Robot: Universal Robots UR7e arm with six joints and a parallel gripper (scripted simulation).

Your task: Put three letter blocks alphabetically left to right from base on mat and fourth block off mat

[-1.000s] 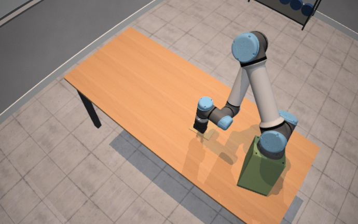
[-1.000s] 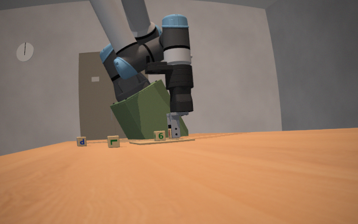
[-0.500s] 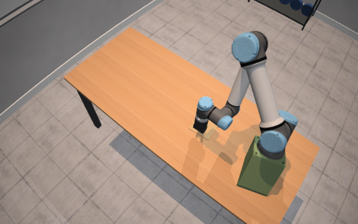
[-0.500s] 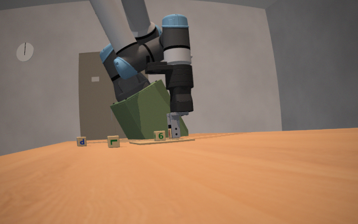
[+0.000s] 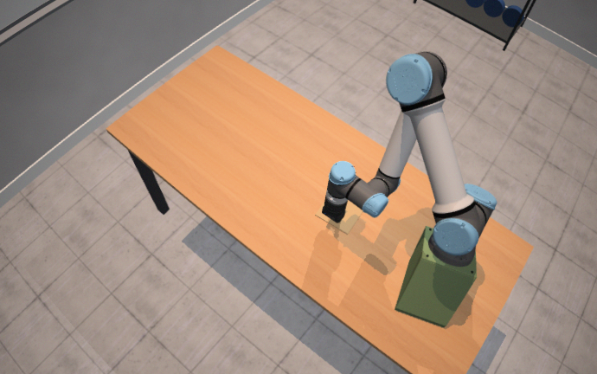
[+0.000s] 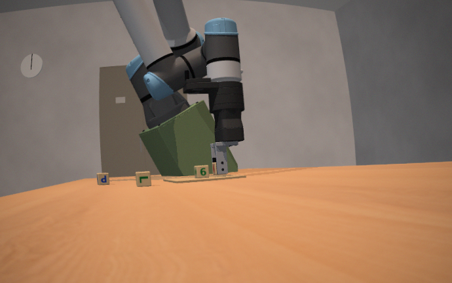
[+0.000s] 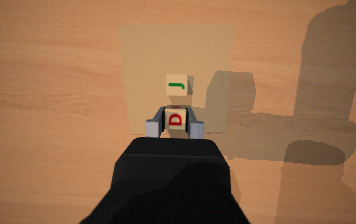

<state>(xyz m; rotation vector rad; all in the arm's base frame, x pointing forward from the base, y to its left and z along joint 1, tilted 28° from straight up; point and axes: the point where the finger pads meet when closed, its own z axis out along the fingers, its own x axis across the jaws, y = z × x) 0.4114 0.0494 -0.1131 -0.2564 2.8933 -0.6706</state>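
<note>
Right now the red D block is 10 mm below my hand. The rest, counted from my hand: thin tan mat 40 mm to the right, 20 mm below, 10 mm ahead; then blue-marked block 260 mm to the right, 10 mm below, 10 mm behind.
</note>
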